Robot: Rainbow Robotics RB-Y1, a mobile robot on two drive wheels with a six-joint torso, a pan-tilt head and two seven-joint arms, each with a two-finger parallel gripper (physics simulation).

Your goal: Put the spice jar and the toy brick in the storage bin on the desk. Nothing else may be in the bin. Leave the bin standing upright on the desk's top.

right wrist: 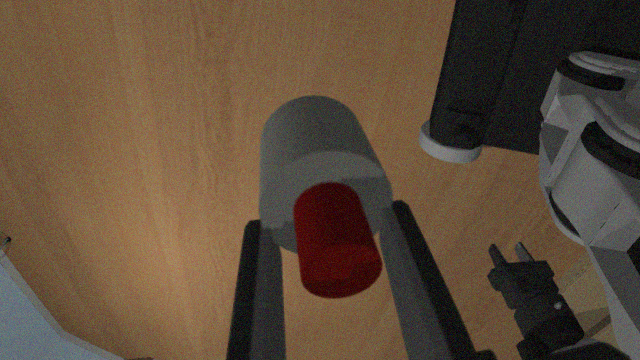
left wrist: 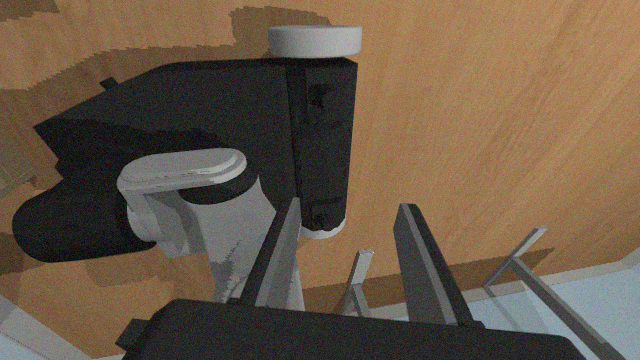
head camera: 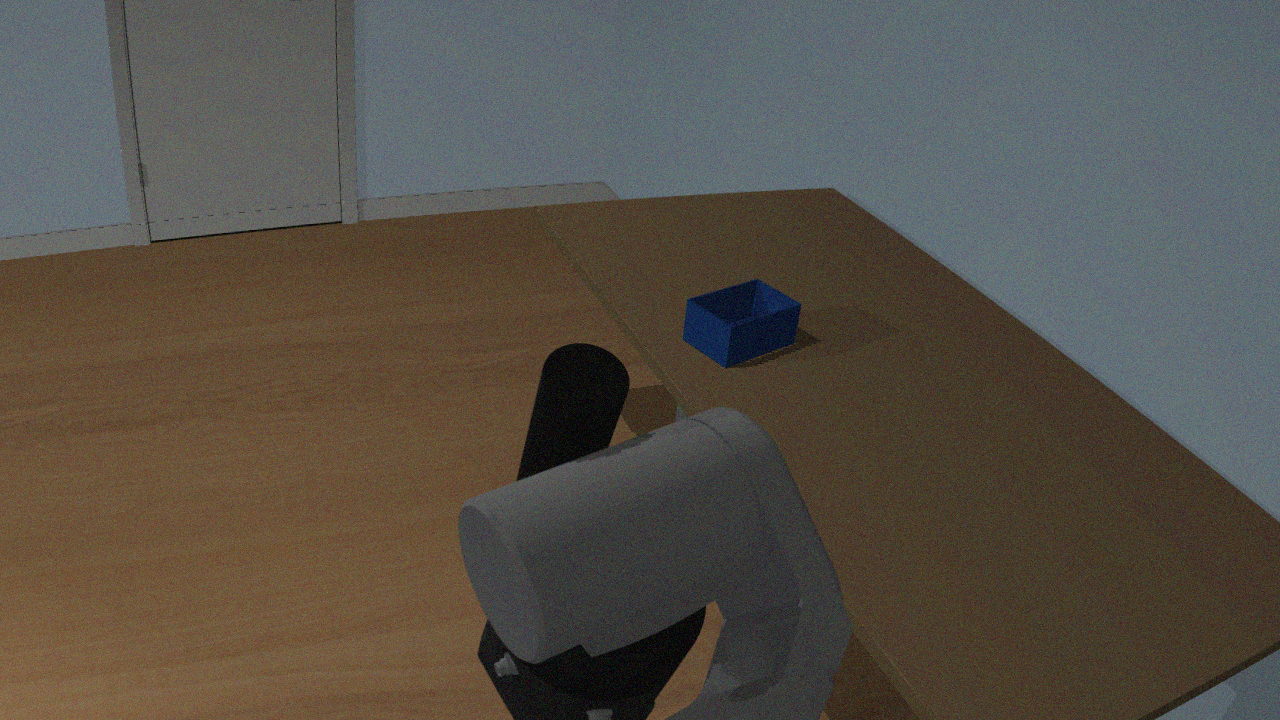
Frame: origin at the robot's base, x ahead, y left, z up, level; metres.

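Seen in the pictures: left gripper, fingertip midpoint: (right wrist: 504,246) (left wrist: 347,213); right gripper, fingertip midpoint: (right wrist: 328,229); robot's base, link origin: (right wrist: 469,47).
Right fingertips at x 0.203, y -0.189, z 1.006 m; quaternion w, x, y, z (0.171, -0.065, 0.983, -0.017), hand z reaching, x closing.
Observation:
Offsets run from my right fingertips to a thing's top centre. "*": to the spot under its first point. Level surfaces: height alone.
The blue storage bin @[dz -0.210, dx +0.796, dy -0.702 m] (head camera: 707,333) stands upright on the desk @[dz -0.285 m] (head camera: 966,465), near its left edge in the head view; the part of its inside that shows holds no visible thing. My right gripper (right wrist: 328,229) is shut on the spice jar @[dz +0.032, dx +0.003, dy -0.013 m] (right wrist: 315,130), a grey cylinder with a red cap; the cap points toward the wrist camera. In the head view my right gripper is hidden, so its place relative to the bin cannot be told. My left gripper (left wrist: 347,213) (right wrist: 504,245) is partly open with nothing between its fingers. The toy brick does not show.
My right arm (head camera: 626,537) covers the desk's near left edge in the head view. A door (head camera: 232,116) is in the back wall. My dark base (left wrist: 225,110) (right wrist: 485,75) stands on the wooden floor. Slanting grey legs @[* dz -0.701, dx +1.280, dy -0.929 m] (left wrist: 555,295) stand near the wall in the left wrist view.

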